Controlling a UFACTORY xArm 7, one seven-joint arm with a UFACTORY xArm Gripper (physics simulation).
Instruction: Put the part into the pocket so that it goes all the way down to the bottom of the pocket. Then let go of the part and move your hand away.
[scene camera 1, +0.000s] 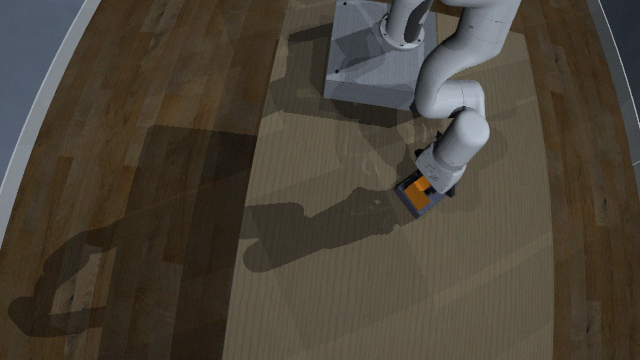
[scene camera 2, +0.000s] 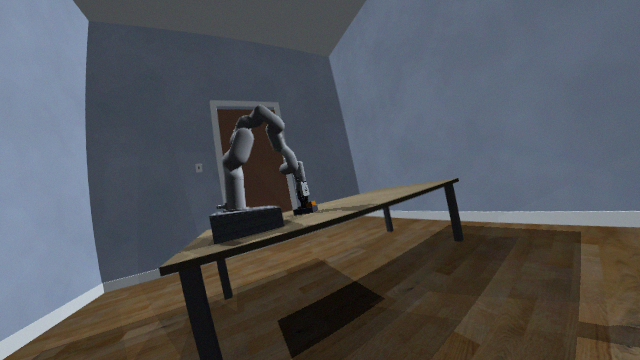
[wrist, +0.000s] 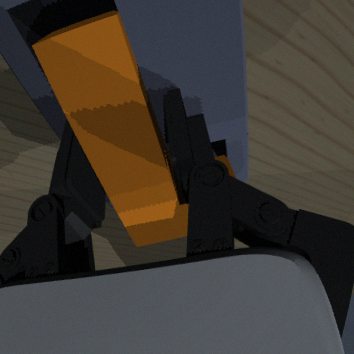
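Pixels of known places: gripper, between the fingertips: (scene camera 1: 425, 183) (scene camera 2: 305, 207) (wrist: 132, 125); arm's base, origin of its link: (scene camera 1: 401, 31) (scene camera 2: 236, 210).
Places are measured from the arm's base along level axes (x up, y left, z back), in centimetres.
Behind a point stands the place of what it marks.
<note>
The orange part (scene camera 1: 417, 197) @[x -4.3, y 6.6, z -45.9 cm] (scene camera 2: 313, 203) @[x -5.7, y 4.9, z -45.2 cm] (wrist: 112, 120) @[x -5.8, y 10.5, z -39.5 cm] is at the opening of the dark blue-grey pocket block (scene camera 1: 433, 202) @[x -7.4, y 11.6, z -45.4 cm] (scene camera 2: 303, 212) @[x -10.0, y 7.0, z -38.1 cm] (wrist: 205, 45) @[x -7.4, y 14.2, z -41.6 cm]. Its upper portion stands above the block's rim. A dark gap shows beside its far end in the wrist view, and a small orange bit shows past the right finger. My gripper (scene camera 1: 427, 187) @[x -7.4, y 9.3, z -40.9 cm] (scene camera 2: 304, 202) @[x -7.4, y 9.3, z -40.9 cm] (wrist: 132, 125) @[x -7.4, y 9.3, z -40.9 cm] is shut on the part, with one black finger on each side of its raised bar. The part's underside and the pocket floor are hidden, so its depth cannot be told.
The block rests on the wooden table (scene camera 1: 360, 290) @[x -11.0, y -3.3, z -68.0 cm] (scene camera 2: 405, 192) @[x -11.0, y -21.7, z -100.3 cm]. The arm's grey base box (scene camera 1: 370, 90) @[x -4.1, y -6.9, z -19.2 cm] (scene camera 2: 245, 225) @[x -6.5, y -19.0, z -3.1 cm] stands near one end of the table. Arm shadows cross the table and floor.
</note>
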